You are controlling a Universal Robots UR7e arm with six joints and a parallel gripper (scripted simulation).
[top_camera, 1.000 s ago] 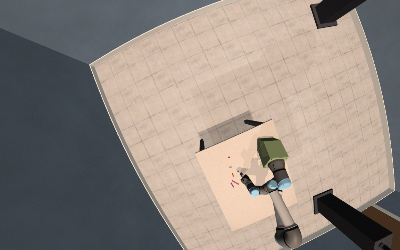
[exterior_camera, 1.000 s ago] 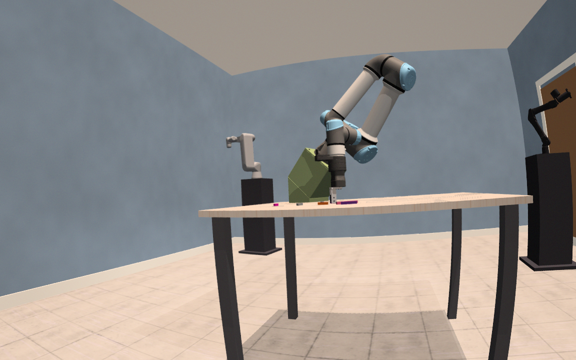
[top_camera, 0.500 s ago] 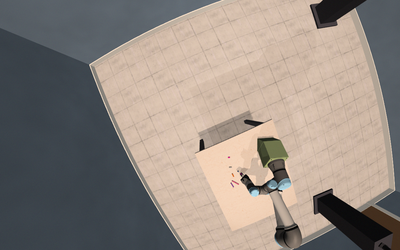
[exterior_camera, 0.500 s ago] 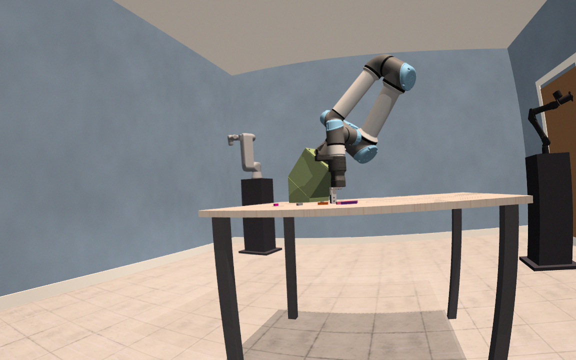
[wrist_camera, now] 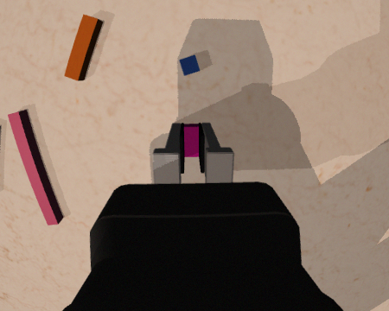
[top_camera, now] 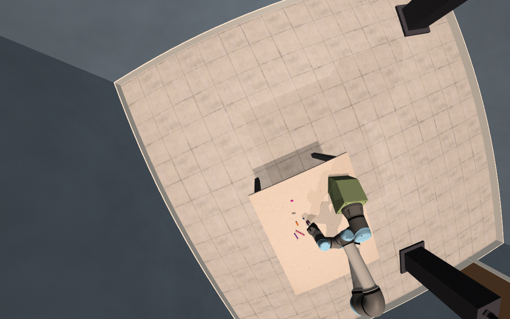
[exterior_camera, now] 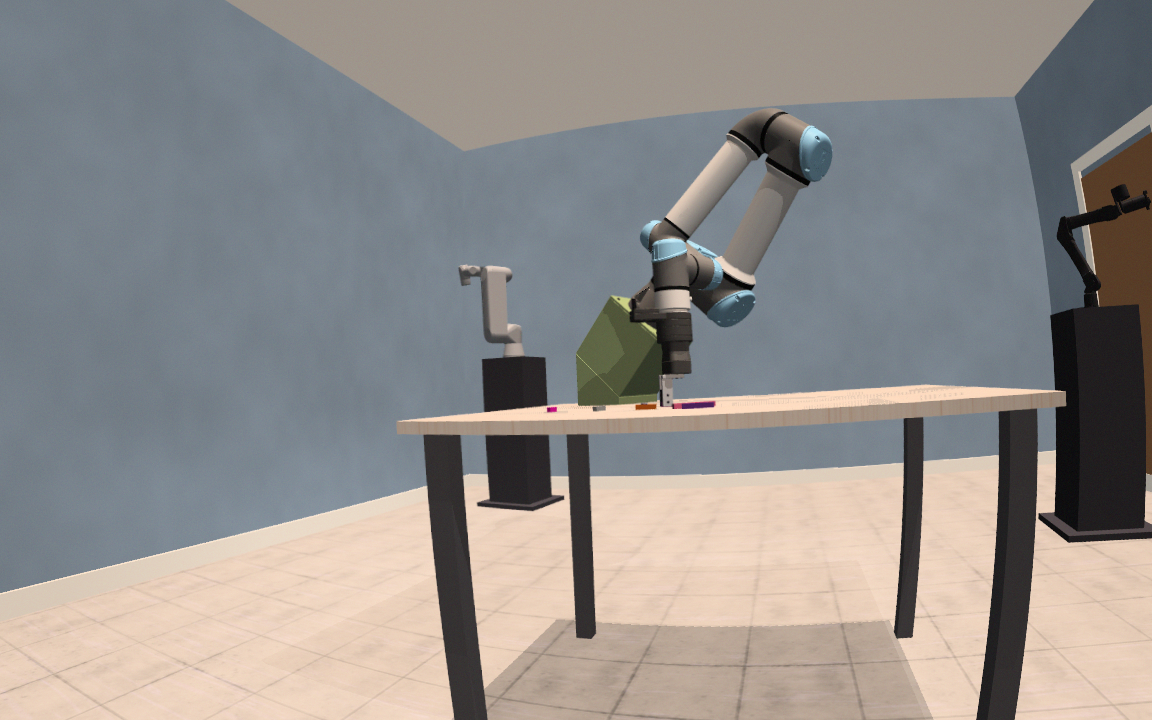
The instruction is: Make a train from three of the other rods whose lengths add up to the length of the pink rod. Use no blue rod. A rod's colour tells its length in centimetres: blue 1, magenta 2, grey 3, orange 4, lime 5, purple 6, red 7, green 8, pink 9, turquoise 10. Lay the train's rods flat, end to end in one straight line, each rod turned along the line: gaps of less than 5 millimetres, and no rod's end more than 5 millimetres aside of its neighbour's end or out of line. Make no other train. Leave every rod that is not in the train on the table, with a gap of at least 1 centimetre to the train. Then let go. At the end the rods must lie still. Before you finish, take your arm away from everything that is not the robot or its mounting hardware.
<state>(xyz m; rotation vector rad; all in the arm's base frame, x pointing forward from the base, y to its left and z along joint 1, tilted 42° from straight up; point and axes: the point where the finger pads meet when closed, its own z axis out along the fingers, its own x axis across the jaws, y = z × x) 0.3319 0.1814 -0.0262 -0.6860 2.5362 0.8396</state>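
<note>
Right now the small blue rod is 4 cm to the right of my hand, 3 cm ahead of it and 1 cm below it. Round my hand: orange rod: 9 cm ahead, 1 cm to the right, 1 cm below; grey rod: 11 cm to the right, 10 cm ahead, 1 cm below; pink rod: 8 cm to the left, 8 cm ahead, 1 cm below.
</note>
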